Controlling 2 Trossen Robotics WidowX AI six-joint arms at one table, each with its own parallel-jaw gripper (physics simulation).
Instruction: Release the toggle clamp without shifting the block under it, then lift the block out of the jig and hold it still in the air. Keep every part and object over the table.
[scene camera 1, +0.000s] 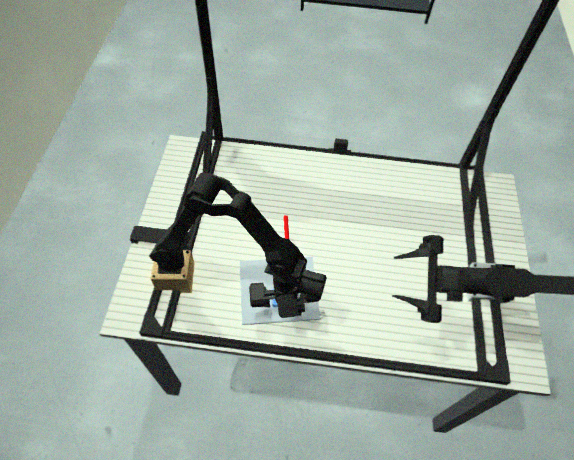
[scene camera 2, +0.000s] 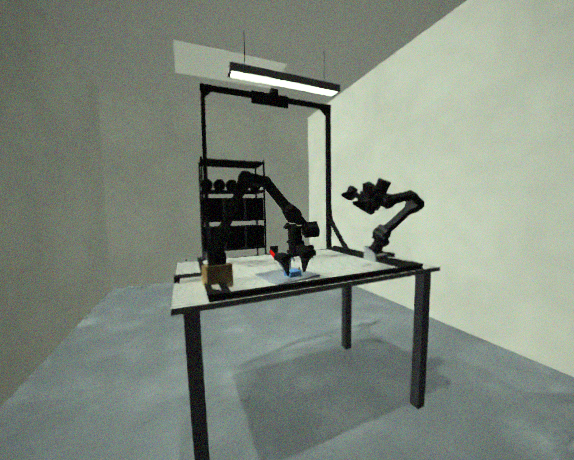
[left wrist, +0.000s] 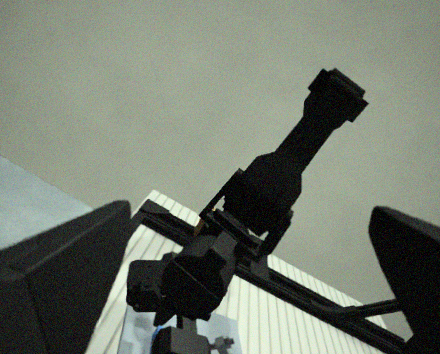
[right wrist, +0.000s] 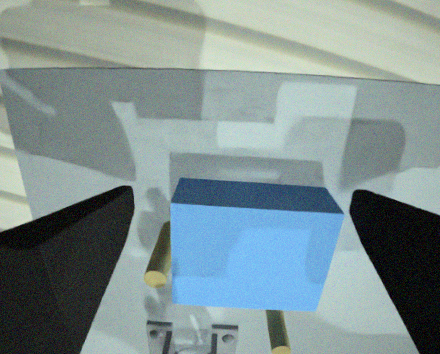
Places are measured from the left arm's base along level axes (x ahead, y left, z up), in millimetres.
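Where they show: left gripper, fingertip midpoint: (scene camera 1: 393, 276) (scene camera 2: 346, 198) (left wrist: 251, 216); right gripper, fingertip midpoint: (scene camera 2: 296, 273) (left wrist: 154, 350) (right wrist: 244, 199); left arm's base, link origin: (scene camera 2: 375, 250); right arm's base, link origin: (scene camera 1: 171, 264) (scene camera 2: 216, 264).
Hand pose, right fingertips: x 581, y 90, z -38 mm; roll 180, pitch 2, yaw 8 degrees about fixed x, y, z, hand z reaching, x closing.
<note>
Things, the pixels of their top centre, and the offset from my right fingertips. "spot": a spot on its surface instead.
- blue block, top centre: (right wrist: 251, 264) (scene camera 2: 292, 270) 6 mm ahead, 21 mm right, 12 mm up
- toggle clamp's red handle, surface spot: (scene camera 1: 286, 227) (scene camera 2: 273, 252) spot: 7 mm ahead, 219 mm right, 61 mm up
- clamp's base bracket, surface spot: (right wrist: 225, 336) spot: 8 mm ahead, 88 mm right, 7 mm down
The blue block (right wrist: 255, 255) (scene camera 2: 293, 273) sits on the grey jig plate (right wrist: 30, 120) (scene camera 1: 248, 270) (scene camera 2: 265, 275), beside two brass pins (right wrist: 159, 260) (right wrist: 278, 332). The toggle clamp's red handle (scene camera 1: 286, 227) (scene camera 2: 272, 253) is tipped back, and no clamp arm lies on the block's top. Part of the clamp's base bracket (right wrist: 225, 336) shows at the bottom of the right wrist view. My right gripper (right wrist: 244, 199) (scene camera 2: 296, 271) is open and low, one finger on each side of the block, with visible gaps. My left gripper (scene camera 1: 394, 276) (scene camera 2: 349, 198) is open and empty, raised well away at the right.
Black frame rails (scene camera 1: 320, 356) run along the table edges (scene camera 1: 105, 334), with uprights (scene camera 1: 207, 65) at the back. The right arm stands on a wooden base block (scene camera 1: 172, 283) at the left and reaches over the plate, covering much of it in scene camera 1.
</note>
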